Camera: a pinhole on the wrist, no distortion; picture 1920 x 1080 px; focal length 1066.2 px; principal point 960.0 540.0 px. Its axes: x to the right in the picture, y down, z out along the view. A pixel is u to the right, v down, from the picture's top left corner.
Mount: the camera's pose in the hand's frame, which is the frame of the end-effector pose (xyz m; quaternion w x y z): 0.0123 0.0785 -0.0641 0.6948 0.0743 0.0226 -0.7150
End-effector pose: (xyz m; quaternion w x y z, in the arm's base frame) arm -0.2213 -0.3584 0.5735 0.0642 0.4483 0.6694 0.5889
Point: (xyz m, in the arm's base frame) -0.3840 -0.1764 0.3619
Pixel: outside the picture
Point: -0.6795 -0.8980 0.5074
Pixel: behind the camera
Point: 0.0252 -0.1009 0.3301
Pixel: 1203.4 431.2
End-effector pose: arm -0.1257 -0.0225 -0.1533 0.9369 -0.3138 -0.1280 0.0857
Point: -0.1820 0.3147 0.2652
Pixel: 921.7 788.5
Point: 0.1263 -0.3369 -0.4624
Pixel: behind the camera
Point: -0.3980 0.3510 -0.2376
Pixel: outside the picture
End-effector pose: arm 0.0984 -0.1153 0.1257 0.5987 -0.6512 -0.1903 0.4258
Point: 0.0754 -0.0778 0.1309
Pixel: 1602.9 648.3
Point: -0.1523 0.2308 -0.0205
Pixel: 671.0 994.2
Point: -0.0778 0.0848 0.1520
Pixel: 1127.1 723.6
